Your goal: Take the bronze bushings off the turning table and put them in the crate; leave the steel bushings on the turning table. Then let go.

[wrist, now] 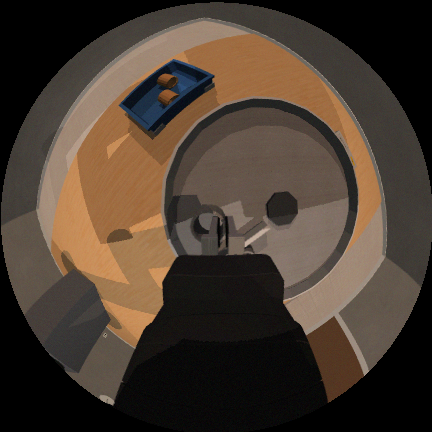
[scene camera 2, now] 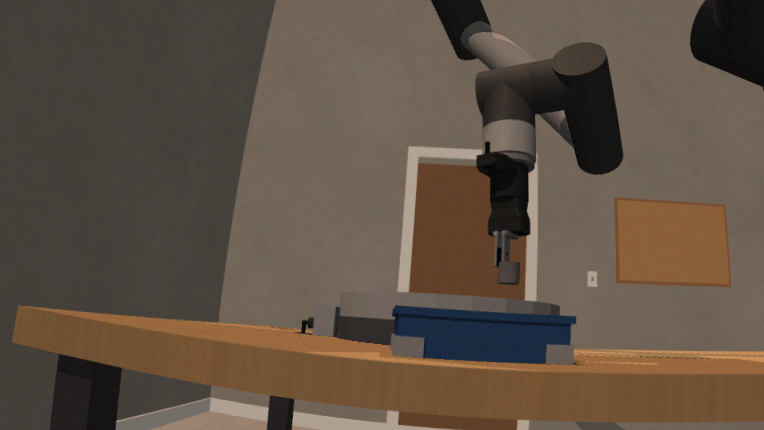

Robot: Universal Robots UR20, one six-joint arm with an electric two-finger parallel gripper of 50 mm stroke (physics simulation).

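Places are measured from the arm's base along level axes (x ahead, y left, z up), in millimetres.
Where they show: gripper, fingertip midpoint: [wrist: 222,225] [scene camera 2: 501,266].
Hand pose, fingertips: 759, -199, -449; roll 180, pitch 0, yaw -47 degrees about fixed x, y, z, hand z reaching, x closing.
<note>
After its pixels a point has its place, as x, y, z.
My gripper [scene camera 2: 503,260] @[759, -199, -449] [wrist: 222,225] @[759, -199, -449] is shut on the wall of a grey steel bushing [scene camera 2: 508,272] @[755, -169, -462] [wrist: 198,226] @[733, -182, -468], which hangs upright above the turning table [scene camera 2: 449,305] @[878, -72, -533] [wrist: 300,160] @[931, -245, -547]. Two bronze bushings [wrist: 167,81] @[903, 96, -561] [wrist: 168,97] @[865, 46, -557] lie on their sides in the blue crate [scene camera 2: 481,337] @[889, 158, -576] [wrist: 146,108] @[822, 105, -595]. A small curved grey piece [wrist: 248,250] @[742, -273, -512] shows beside the fingers in the wrist view; the gripper body covers the rest, so I cannot tell what it is. No bronze bushing shows on the visible part of the turning table; part of its surface is hidden behind the gripper.
A dark eight-sided hub [wrist: 281,208] @[833, -275, -539] stands on the turning table, with a pale bar [wrist: 257,234] @[771, -266, -517] running from it towards the fingers. The crate stands on the wooden table [scene camera 2: 240,348] @[1111, 220, -604] [wrist: 260,65] @[1137, -9, -600], close beside the turning table's raised rim. A grey block [scene camera 2: 324,320] @[1073, -268, -571] adjoins the turning table.
</note>
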